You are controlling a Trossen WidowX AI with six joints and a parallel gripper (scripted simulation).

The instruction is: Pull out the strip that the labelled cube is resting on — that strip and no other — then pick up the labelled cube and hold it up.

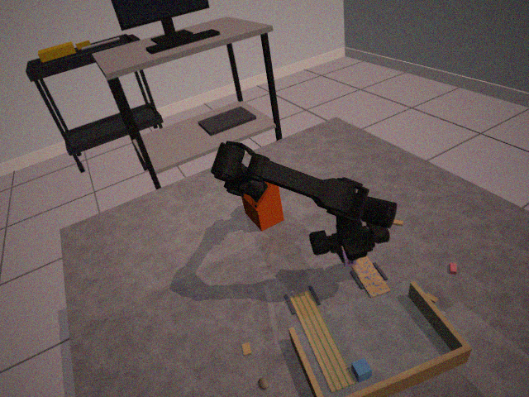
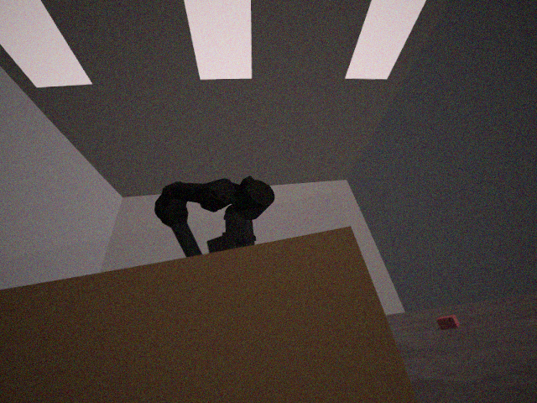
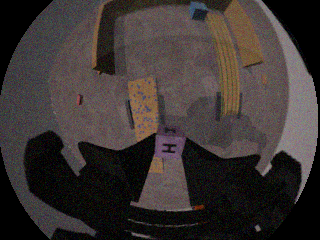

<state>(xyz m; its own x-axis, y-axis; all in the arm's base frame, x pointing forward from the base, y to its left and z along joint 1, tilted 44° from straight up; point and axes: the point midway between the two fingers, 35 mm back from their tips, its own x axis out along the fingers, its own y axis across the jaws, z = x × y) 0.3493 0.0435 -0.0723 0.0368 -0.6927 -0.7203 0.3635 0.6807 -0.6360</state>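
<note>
Right now the strip is 5 cm to the left of my gripper tip, 5 cm below it and 2 cm behind it. From my gripper tip the other things lie so: labelled cube: 1 cm above; then red block: 23 cm to the left, 14 cm ahead, 5 cm below.
</note>
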